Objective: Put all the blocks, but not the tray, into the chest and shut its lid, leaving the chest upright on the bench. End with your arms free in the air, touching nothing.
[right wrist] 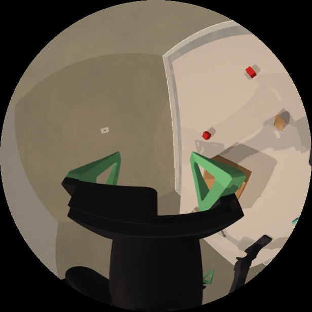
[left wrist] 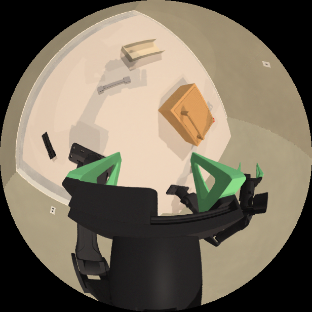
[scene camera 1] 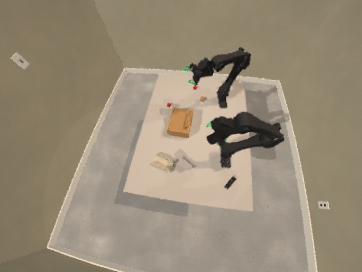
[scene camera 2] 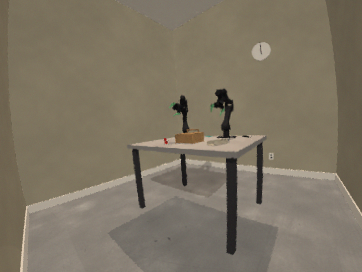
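Where they show: left gripper, fingertip midpoint: (scene camera 1: pixel 210 133) (scene camera 2: pixel 215 113); right gripper, fingertip midpoint: (scene camera 1: pixel 185 75) (scene camera 2: pixel 171 111); left arm's base, link origin: (scene camera 1: pixel 225 154) (scene camera 2: pixel 226 137); right arm's base, link origin: (scene camera 1: pixel 221 99).
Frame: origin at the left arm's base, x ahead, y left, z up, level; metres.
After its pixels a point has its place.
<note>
The orange-brown wooden chest (scene camera 1: pixel 180 122) {x 0.356, y -0.213, z 0.085 m} (scene camera 2: pixel 189 137) {x 0.453, y -0.174, z 0.053 m} (left wrist: pixel 183 106) stands upright on the bench, its handled lid looking shut; its inside is hidden. One red block (scene camera 1: pixel 195 87) {x 0.247, y -0.658, z 0.019 m} (right wrist: pixel 251 72) lies beyond the chest; another red block (scene camera 1: pixel 169 105) {x 0.477, y -0.426, z 0.017 m} (right wrist: pixel 206 135) lies nearer to it. A small wood-coloured block (scene camera 1: pixel 202 99) {x 0.180, y -0.503, z 0.027 m} (right wrist: pixel 279 122) lies near the right arm's base. The cream tray (scene camera 1: pixel 164 162) {x 0.456, y 0.091, z 0.002 m} (left wrist: pixel 142 50) lies apart from the chest. My left gripper (scene camera 2: pixel 217 109) {x 0.157, y -0.045, z 0.254 m} (left wrist: pixel 155 155) is open and empty, high above the bench. My right gripper (scene camera 2: pixel 174 109) {x 0.335, y -0.467, z 0.315 m} (right wrist: pixel 155 155) is open and empty in the air.
A grey bar-shaped handle (scene camera 1: pixel 188 162) {x 0.277, y 0.079, z 0.003 m} (left wrist: pixel 114 85) lies beside the tray. A black slim object (scene camera 1: pixel 230 182) {x -0.026, y 0.204, z 0.008 m} (left wrist: pixel 48 145) lies near the left arm's base. Part of a teal object (right wrist: pixel 295 220) shows at the right wrist view's right edge.
</note>
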